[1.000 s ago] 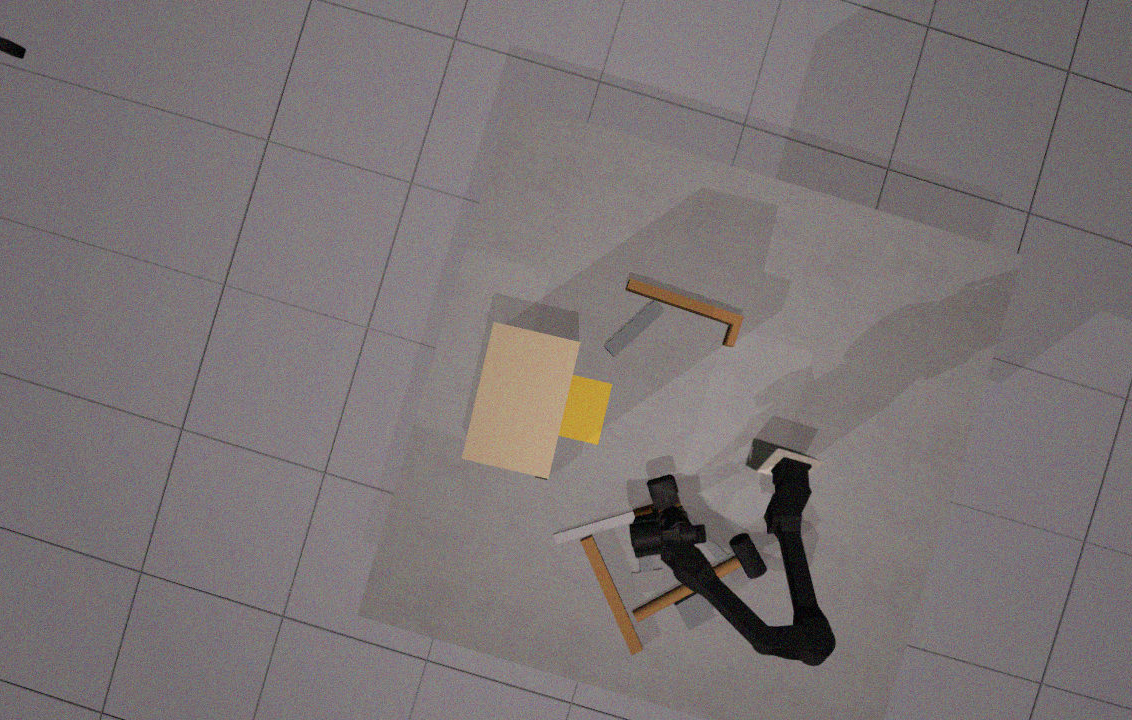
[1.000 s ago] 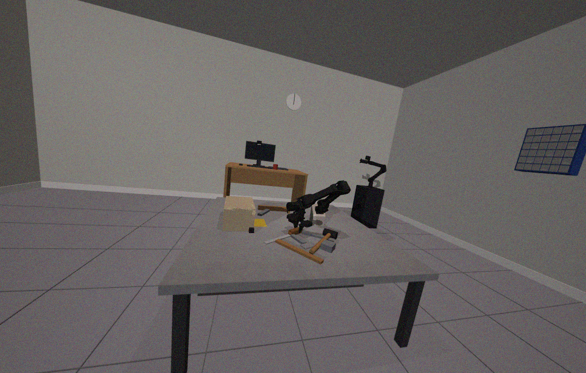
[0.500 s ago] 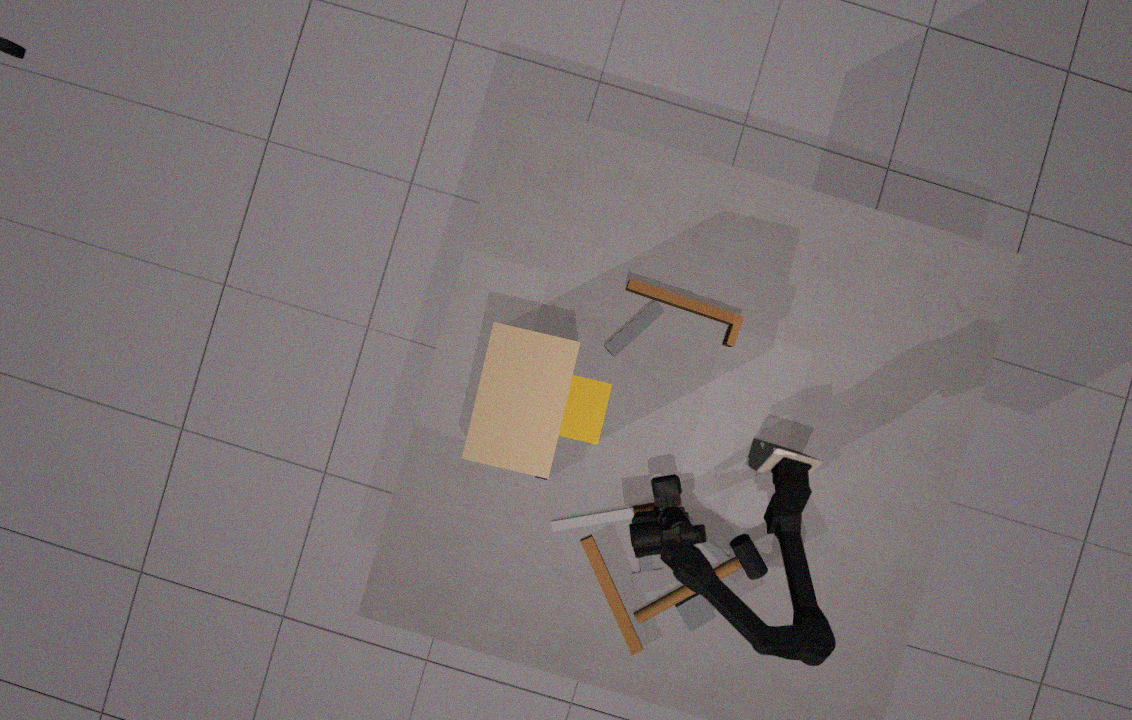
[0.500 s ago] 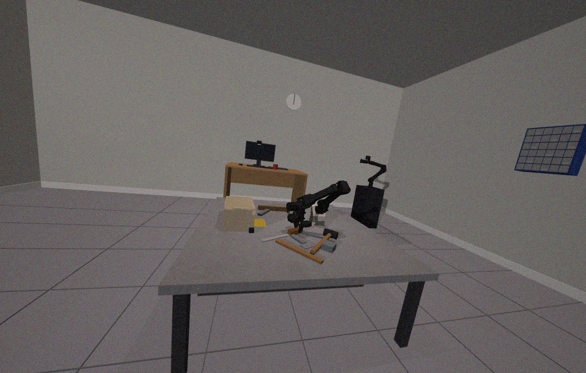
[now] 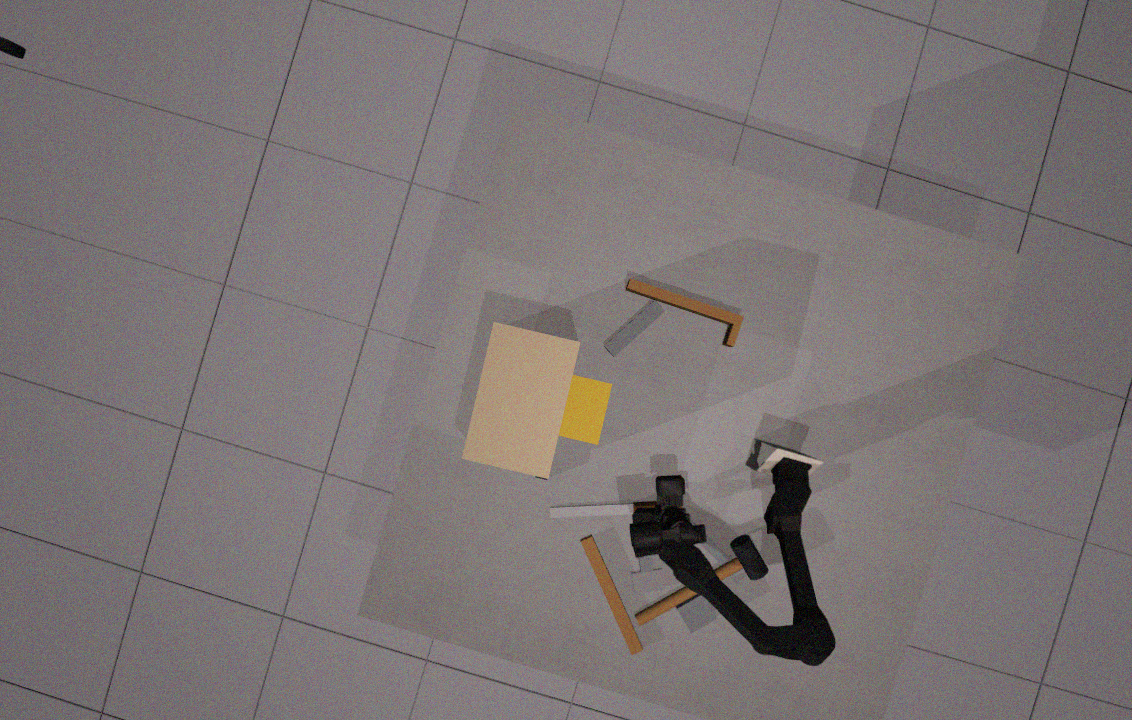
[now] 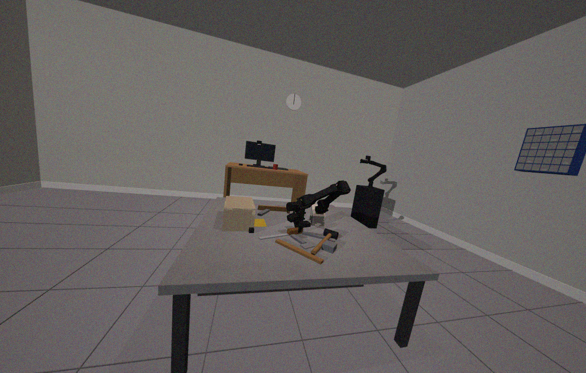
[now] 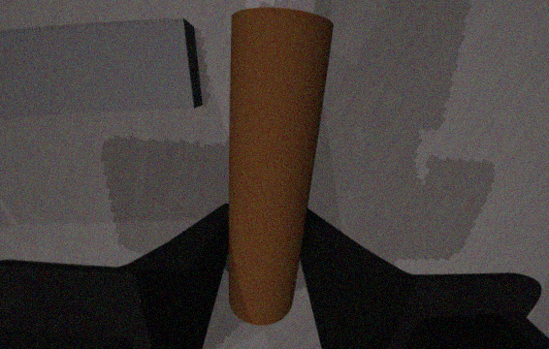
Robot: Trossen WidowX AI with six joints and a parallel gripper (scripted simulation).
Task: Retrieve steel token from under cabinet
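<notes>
My gripper tip is now 10 mm short of the grey l-shaped bracket and 140 mm to the right of it. Round my gripper tip: grey bar: 190 mm ahead, 390 mm to the right; then grey block: 140 mm behind, 210 mm to the left, 10 mm above; then wooden stick: 60 mm ahead, 240 mm to the left.
</notes>
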